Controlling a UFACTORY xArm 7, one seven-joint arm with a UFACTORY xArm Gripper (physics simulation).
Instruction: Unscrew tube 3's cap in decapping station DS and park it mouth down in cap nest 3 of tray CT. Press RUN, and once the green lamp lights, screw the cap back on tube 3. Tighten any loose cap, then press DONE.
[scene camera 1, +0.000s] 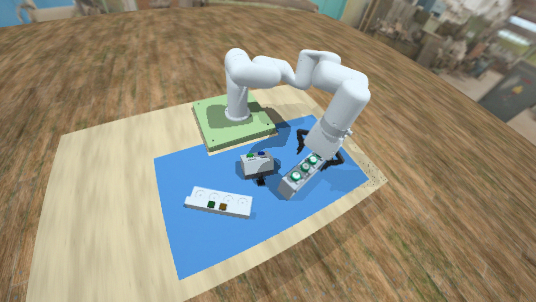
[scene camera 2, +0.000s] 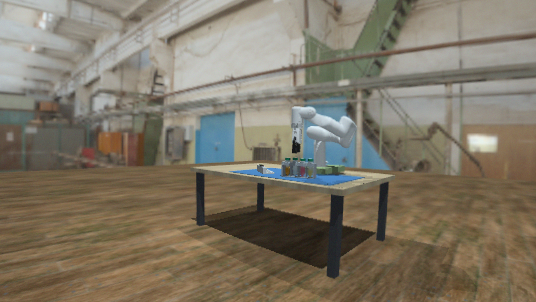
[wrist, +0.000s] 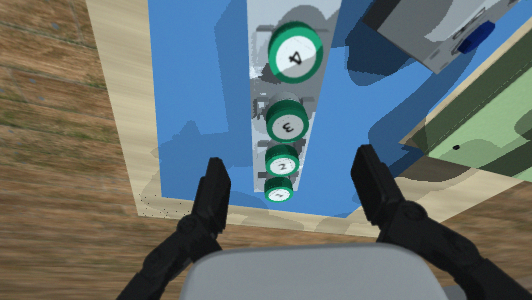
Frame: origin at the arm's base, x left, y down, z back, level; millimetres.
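Seen in the pictures: gripper, fingertip midpoint: (scene camera 1: 310, 160) (scene camera 2: 296, 152) (wrist: 288, 164); arm's base, link origin: (scene camera 1: 237, 113) (scene camera 2: 319, 166).
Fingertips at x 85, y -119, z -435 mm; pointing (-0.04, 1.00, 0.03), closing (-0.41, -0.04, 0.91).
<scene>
Offsets run from my fingertips to a thing's top centre. "*": to the spot under its first point.
Station DS @(dx +17, dy +54, dz +9 mm) (scene camera 1: 287, 191) (scene camera 2: 299, 175) is a grey block holding tubes in a row. Green cap 3 @(dx -7, dy +33, dz +1 mm) (scene camera 1: 305, 167) (wrist: 287, 121) sits on its tube, between cap 4 @(dx -57, dy +36, dz -13 mm) (scene camera 1: 296, 175) (wrist: 295, 52) and cap 2 @(dx +42, dy +36, dz +16 mm) (scene camera 1: 313, 159) (wrist: 282, 162). Cap 1 @(dx +92, dy +36, dz +31 mm) (wrist: 278, 191) is at the far end and hidden in scene camera 1. My gripper (scene camera 1: 312, 159) (scene camera 2: 296, 148) (wrist: 288, 164) is wide open and empty, above the row, its fingers on either side of it. Tray CT @(* dx -265, dy +112, dz -26 mm) (scene camera 1: 240, 211) is white, with empty round nests. The dark green square @(* dx -343, dy +104, dz +32 mm) (scene camera 1: 211, 204) and amber square @(* dx -310, dy +104, dz +10 mm) (scene camera 1: 223, 206) on it look unlit.
A grey button box @(dx -127, dy +73, dz +129 mm) (scene camera 1: 257, 166) (wrist: 415, 30) with a green button @(dx -146, dy +82, dz +155 mm) (scene camera 1: 250, 155) and a blue button @(dx -101, dy +82, dz +147 mm) (scene camera 1: 261, 153) (wrist: 476, 37) stands between tray and arm base. A small black item @(* dx -138, dy +154, dz +59 mm) (scene camera 1: 261, 182) lies before it. The green base plate (scene camera 1: 220, 139) (wrist: 495, 145) is behind.
</scene>
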